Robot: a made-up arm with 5 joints.
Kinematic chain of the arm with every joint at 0, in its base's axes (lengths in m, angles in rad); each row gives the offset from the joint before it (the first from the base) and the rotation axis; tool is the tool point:
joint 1: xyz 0 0 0.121 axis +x
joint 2: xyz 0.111 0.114 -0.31 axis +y
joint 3: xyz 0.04 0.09 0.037 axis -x
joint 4: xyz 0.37 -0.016 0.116 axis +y
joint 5: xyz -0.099 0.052 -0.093 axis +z
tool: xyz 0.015 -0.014 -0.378
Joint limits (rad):
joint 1: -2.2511..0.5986
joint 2: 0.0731..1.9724
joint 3: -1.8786..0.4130
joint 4: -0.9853..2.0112
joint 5: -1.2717..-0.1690
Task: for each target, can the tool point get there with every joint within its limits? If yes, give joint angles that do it. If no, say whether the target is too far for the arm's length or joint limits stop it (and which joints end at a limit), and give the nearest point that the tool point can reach.
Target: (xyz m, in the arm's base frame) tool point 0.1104 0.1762 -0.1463
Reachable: yes | joints -0.1580 0.8189 -1.0905 1.1253 -0.4237
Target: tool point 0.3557 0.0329 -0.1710
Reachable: yes | joints -0.8880 1.1976 0.1106 1.6526 -0.6272
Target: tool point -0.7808 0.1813 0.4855
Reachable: no: joint limits stop it (at a limit: joint 1, joint 2, joint 3, joint 5) | nearest point -0.2819 -0.4195 0.3612 | short by 0.791 m
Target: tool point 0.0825 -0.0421 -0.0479
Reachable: yes | joints -0.2166 0.2323 -1.2378 1.5892 -0.9531
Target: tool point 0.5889 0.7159 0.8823
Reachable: no: joint limits stop it (at a limit: joint 1, joint 2, joint 3, joint 5) | nearest point 0.5445 0.5525 0.2843 | short by 0.621 m
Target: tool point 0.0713 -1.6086 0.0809
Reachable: no: too far | nearest point 0.0856 -1.1472 0.0924 | short by 0.462 m
